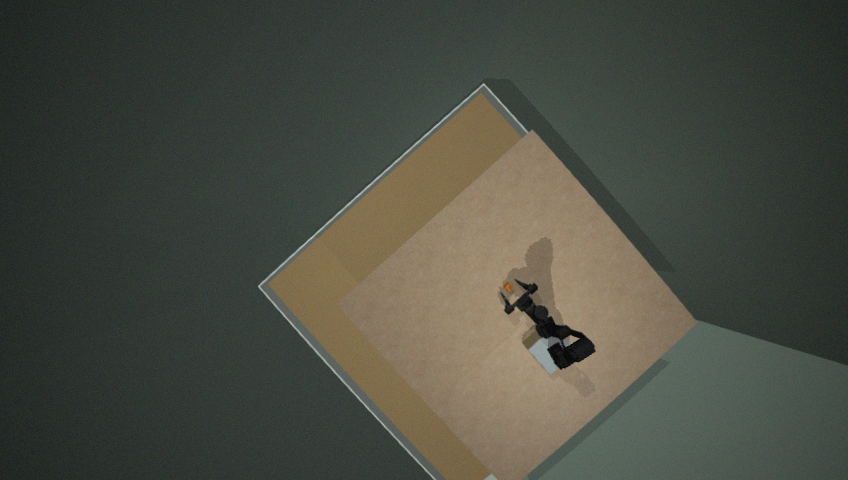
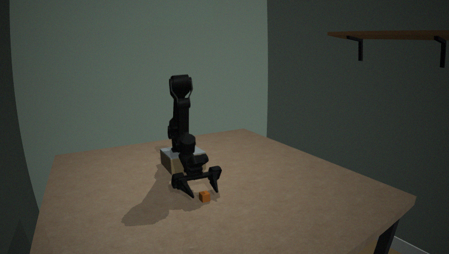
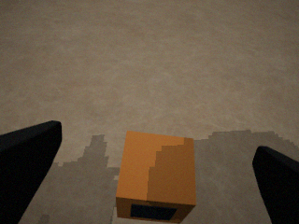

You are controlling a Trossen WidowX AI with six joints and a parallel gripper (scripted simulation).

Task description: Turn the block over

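The orange block lies 2 cm behind my gripper tip and 1 cm below it.
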